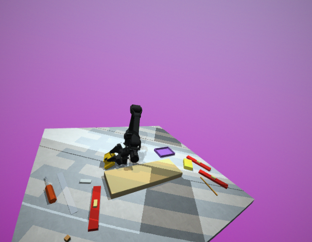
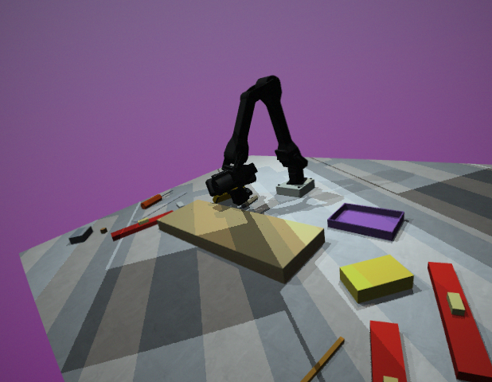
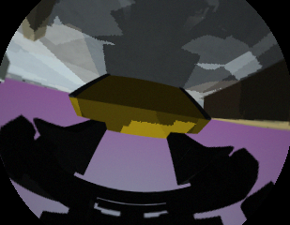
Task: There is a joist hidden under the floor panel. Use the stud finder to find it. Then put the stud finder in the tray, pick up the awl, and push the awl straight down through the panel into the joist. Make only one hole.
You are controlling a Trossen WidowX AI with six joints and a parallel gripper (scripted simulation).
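My gripper tip is now 10 mm short of the yellow stud finder, 10 mm to the left of it and 10 mm above it. Also, from my gripper tip: clear ruler: 110 mm ahead, 280 mm to the right, 60 mm below; white block: 100 mm ahead, 170 mm to the right, 60 mm below; awl: 50 mm ahead, 110 mm to the left, 50 mm below.
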